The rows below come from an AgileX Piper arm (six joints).
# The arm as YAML. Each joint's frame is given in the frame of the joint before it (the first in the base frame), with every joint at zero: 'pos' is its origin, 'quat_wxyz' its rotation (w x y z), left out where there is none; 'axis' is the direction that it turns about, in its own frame. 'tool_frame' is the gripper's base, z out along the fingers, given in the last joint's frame.
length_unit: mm
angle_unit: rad
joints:
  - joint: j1
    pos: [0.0, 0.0, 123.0]
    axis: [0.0, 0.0, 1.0]
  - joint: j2
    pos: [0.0, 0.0, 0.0]
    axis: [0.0, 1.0, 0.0]
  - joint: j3
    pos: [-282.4, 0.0, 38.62]
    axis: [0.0, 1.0, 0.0]
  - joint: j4
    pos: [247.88, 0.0, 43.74]
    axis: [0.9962, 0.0, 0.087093]
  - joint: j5
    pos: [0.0, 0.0, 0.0]
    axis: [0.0, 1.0, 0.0]
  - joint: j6
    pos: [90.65, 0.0, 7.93]
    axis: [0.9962, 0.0, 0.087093]
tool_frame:
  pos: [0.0, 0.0, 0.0]
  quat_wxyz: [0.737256, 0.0, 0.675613, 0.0]
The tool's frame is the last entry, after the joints.
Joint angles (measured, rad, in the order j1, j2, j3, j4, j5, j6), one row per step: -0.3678 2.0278 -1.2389 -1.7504 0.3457 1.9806; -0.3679 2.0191 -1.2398 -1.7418 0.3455 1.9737; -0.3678 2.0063 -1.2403 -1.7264 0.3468 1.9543; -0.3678 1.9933 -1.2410 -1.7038 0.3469 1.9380; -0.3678 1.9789 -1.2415 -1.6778 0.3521 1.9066; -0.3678 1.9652 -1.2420 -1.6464 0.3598 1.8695; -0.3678 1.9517 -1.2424 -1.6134 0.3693 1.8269; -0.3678 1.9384 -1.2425 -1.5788 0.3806 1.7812; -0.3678 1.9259 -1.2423 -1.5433 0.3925 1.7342
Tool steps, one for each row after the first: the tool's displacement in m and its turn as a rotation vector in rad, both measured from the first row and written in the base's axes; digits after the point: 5 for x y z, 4 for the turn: -0.00036 0.00006 0.00382 -0.0012 -0.0073 -0.0016; -0.00117 0.00022 0.00917 -0.0072 -0.0125 -0.0015; -0.00213 0.00047 0.01445 -0.0054 -0.0220 -0.0068; -0.00355 0.00044 0.02030 -0.0134 -0.0242 -0.0097; -0.00525 0.00030 0.02573 -0.0217 -0.0232 -0.0146; -0.00715 0.00010 0.03098 -0.0324 -0.0184 -0.0188; -0.00930 -0.00013 0.03598 -0.0437 -0.0108 -0.0236; -0.01157 -0.00032 0.04044 -0.0543 -0.0009 -0.0284
